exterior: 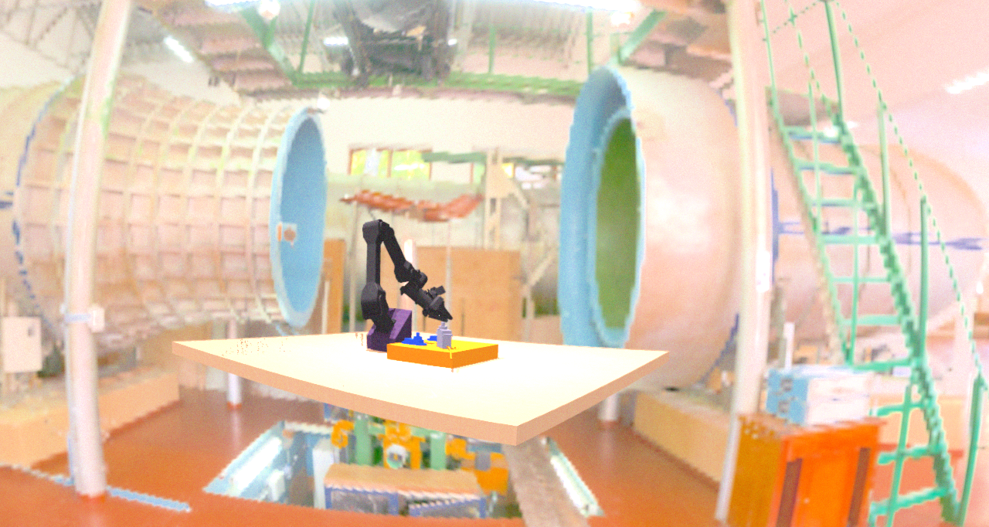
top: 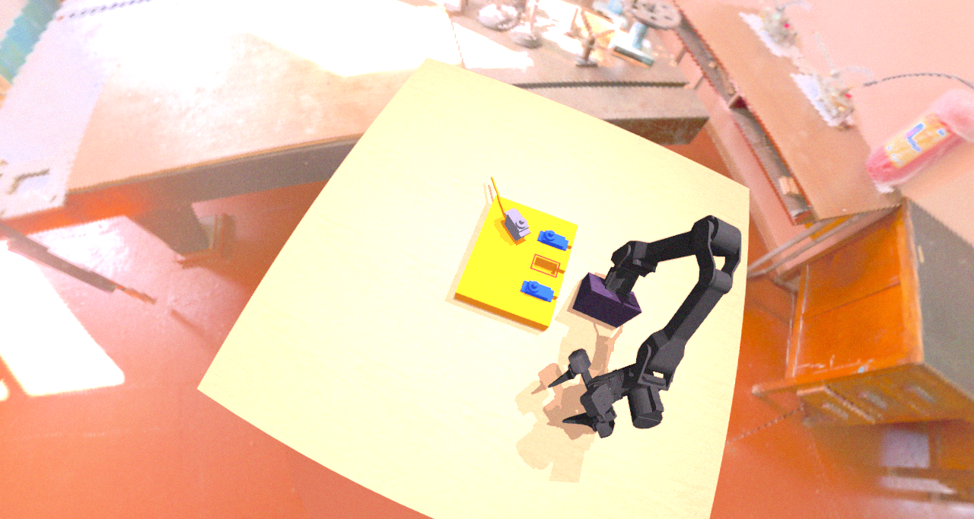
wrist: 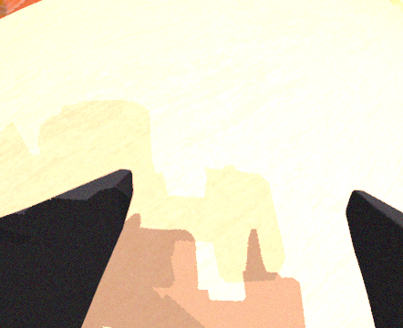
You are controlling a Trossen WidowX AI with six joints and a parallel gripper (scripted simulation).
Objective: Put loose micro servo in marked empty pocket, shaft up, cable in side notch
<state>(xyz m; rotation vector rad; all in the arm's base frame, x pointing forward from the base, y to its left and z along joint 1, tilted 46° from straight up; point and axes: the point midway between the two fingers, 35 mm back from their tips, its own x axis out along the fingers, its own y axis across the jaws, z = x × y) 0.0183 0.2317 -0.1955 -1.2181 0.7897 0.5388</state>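
Now: the deck 25 cm ahead of my gripper tip, 30 cm to the right of it and 8 cm below it.
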